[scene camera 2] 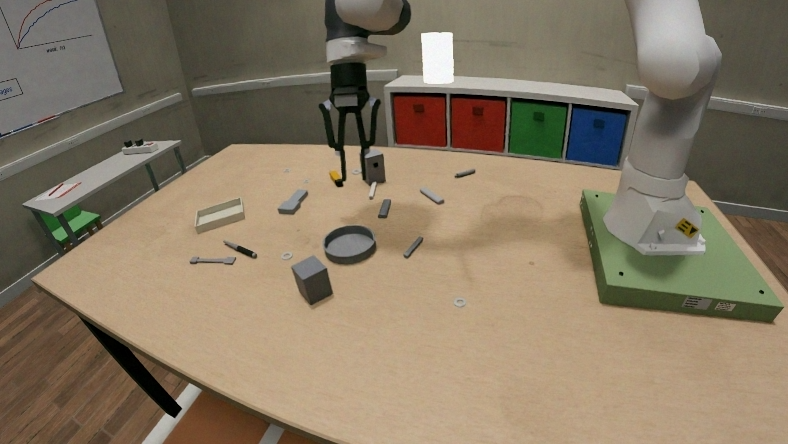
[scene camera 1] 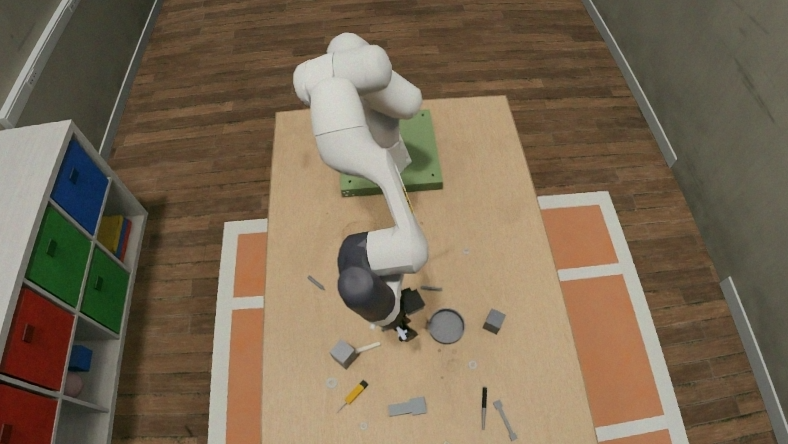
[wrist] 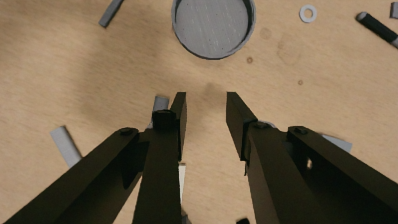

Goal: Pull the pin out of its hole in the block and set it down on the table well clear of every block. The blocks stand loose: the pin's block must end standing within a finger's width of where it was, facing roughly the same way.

Note:
I see my gripper, a cream tray and a round grey dish.
My gripper also shows in the wrist view.

